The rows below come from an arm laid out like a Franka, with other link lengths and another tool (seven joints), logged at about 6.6 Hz.
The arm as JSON. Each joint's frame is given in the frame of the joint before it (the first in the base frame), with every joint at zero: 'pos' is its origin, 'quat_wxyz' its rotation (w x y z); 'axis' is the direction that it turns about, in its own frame. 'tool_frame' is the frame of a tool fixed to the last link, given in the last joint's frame.
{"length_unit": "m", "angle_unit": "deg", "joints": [
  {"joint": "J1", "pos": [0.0, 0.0, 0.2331], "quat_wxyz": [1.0, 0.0, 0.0, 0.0], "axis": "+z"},
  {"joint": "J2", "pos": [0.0, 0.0, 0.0], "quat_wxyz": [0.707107, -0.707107, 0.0, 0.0], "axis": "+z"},
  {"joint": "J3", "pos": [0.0, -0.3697, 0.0], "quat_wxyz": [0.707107, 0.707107, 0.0, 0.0], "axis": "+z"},
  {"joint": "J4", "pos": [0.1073, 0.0, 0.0], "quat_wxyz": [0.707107, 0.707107, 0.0, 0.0], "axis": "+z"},
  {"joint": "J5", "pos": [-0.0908, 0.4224, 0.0], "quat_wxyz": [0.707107, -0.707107, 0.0, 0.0], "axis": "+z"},
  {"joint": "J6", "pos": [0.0, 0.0, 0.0], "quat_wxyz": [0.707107, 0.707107, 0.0, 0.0], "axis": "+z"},
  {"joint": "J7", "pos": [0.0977, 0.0, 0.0], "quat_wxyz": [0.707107, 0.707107, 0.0, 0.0], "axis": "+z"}
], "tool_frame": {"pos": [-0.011, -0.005, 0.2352], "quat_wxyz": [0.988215, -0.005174, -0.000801, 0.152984]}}
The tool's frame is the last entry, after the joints.
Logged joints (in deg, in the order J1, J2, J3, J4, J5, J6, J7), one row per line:
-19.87 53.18 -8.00 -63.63 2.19 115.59 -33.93
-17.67 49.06 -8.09 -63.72 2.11 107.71 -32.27
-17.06 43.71 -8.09 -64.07 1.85 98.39 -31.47
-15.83 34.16 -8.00 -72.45 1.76 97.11 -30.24
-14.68 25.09 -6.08 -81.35 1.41 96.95 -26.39
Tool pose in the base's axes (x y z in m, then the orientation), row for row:
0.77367 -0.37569 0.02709 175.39 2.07 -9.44
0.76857 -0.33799 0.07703 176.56 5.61 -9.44
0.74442 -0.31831 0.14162 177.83 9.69 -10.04
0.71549 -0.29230 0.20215 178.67 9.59 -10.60
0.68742 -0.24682 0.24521 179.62 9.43 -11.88
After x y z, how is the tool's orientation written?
As angles about the fixed x, y, z axes (roll, pitch, yaw), in degrees.
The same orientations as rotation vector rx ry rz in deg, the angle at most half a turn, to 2 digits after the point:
174.95 -14.32 -3.74
176.23 -14.29 -9.07
177.38 -15.29 -15.33
178.18 -16.35 -15.14
-177.84 18.45 14.73

